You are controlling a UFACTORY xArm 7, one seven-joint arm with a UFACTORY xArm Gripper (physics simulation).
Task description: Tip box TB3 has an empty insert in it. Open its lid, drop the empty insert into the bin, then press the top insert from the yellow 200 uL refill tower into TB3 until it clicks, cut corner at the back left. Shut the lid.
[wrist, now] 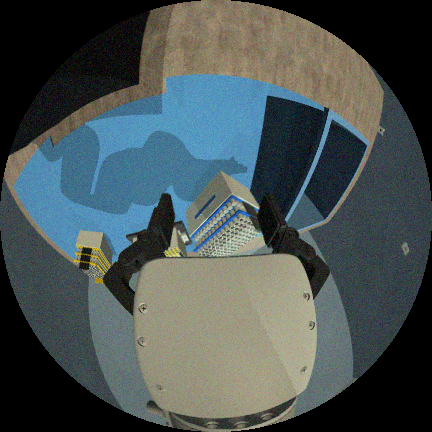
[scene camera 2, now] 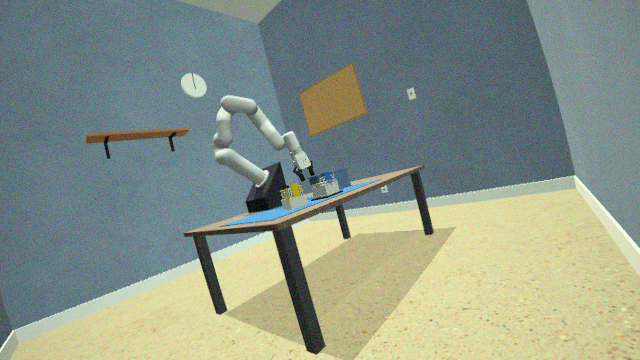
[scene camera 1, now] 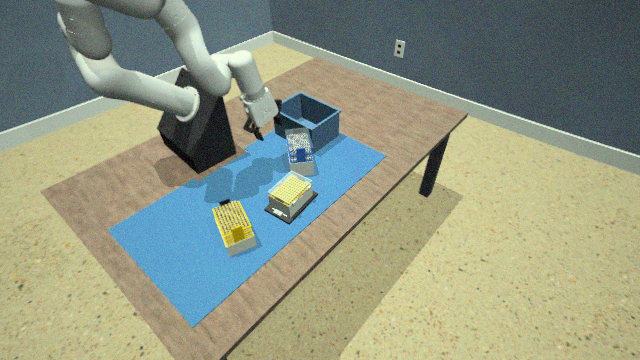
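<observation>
My gripper (scene camera 1: 270, 129) (scene camera 2: 307, 176) (wrist: 217, 203) is open and empty, raised in front of the bin and near the blue refill tower. The tip box (scene camera 1: 291, 191) (scene camera 2: 326, 189), taken as TB3, stands on a dark base with a yellow insert under a clear lid that looks shut. It is partly hidden behind a finger in the wrist view. The yellow refill tower (scene camera 1: 232, 220) (scene camera 2: 294, 199) (wrist: 92, 254) stands at the near left of the mat, with stacked yellow inserts. The blue bin (scene camera 1: 326, 131) (scene camera 2: 343, 179) (wrist: 289, 150) stands at the far end. Lettering is unreadable.
A refill tower with blue inserts (scene camera 1: 300, 150) (wrist: 227, 227) stands between the tip box and the bin, close to the bin's wall. A blue mat (scene camera 1: 165, 250) (wrist: 215, 100) lies on the wooden table (scene camera 1: 390, 100). The black arm base (scene camera 1: 200, 135) stands at the table's back left.
</observation>
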